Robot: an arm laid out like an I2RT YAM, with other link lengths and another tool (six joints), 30 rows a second.
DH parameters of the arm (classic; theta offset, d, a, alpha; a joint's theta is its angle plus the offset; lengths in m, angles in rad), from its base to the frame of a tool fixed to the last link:
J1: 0 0.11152 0.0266 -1.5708
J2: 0 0 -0.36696 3.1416
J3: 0.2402 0 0.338 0
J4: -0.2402 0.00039 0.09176 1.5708
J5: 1.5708 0.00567 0 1.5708
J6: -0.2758 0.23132 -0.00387 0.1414
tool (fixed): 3.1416 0.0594 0 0
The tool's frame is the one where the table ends.
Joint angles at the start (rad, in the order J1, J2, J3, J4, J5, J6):
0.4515, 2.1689, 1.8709, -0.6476, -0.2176, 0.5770
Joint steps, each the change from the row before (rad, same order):
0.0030, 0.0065, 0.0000, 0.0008, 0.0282, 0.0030
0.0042, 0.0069, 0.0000, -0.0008, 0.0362, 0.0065
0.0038, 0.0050, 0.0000, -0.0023, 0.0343, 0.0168
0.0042, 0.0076, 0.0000, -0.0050, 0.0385, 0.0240
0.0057, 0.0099, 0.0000, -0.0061, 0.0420, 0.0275
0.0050, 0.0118, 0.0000, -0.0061, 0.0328, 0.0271
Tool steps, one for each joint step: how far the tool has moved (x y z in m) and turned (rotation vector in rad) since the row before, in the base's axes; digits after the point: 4 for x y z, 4 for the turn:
0.0033, -0.0047, -0.0062, -0.0218, -0.0036, -0.0158
0.0035, -0.0062, -0.0070, -0.0271, -0.0035, -0.0219
0.0029, -0.0064, -0.0055, -0.0210, 0.0003, -0.0295
0.0024, -0.0077, -0.0079, -0.0231, 0.0052, -0.0372
0.0017, -0.0080, -0.0095, -0.0257, 0.0067, -0.0404
0.0004, -0.0063, -0.0105, -0.0201, 0.0104, -0.0355

